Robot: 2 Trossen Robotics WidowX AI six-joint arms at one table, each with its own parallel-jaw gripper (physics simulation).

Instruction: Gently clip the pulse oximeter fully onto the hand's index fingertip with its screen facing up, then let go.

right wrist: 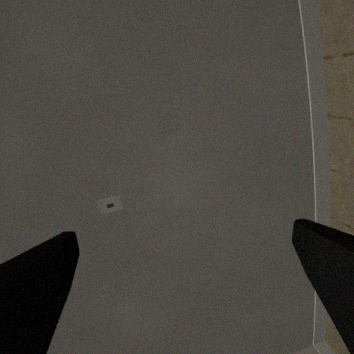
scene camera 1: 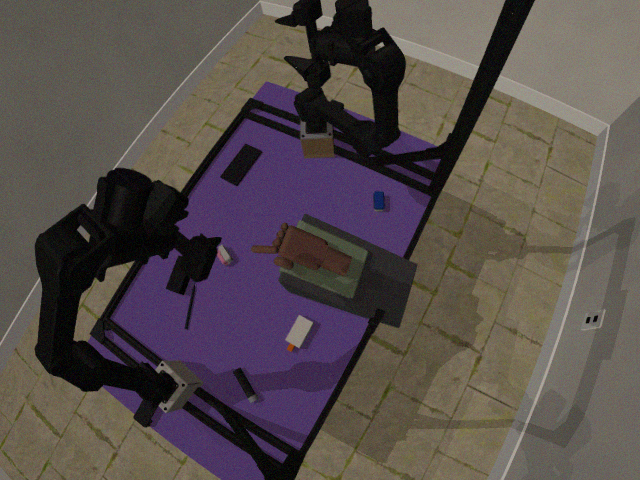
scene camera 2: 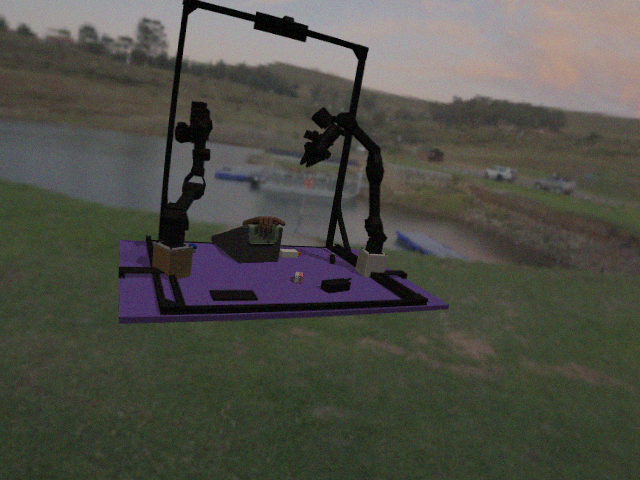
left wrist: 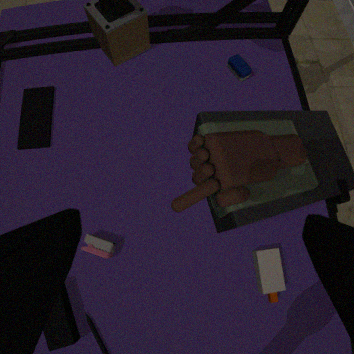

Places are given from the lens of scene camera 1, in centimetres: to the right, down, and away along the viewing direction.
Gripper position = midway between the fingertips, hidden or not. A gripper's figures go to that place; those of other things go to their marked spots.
my left gripper (scene camera 1: 203, 226): -21, -2, 60
my right gripper (scene camera 1: 280, 39): -8, -43, 67
